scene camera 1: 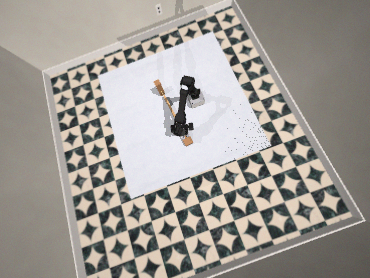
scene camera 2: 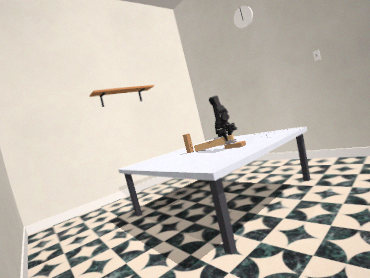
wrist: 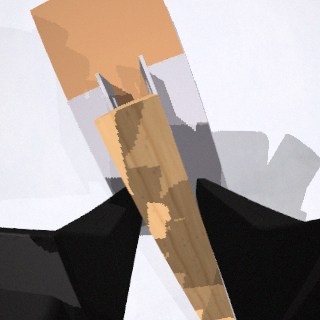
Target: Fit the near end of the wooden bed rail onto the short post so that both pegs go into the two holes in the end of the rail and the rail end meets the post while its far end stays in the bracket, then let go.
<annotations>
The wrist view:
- my gripper
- wooden bed rail: touched by my gripper
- grey metal bracket
</annotations>
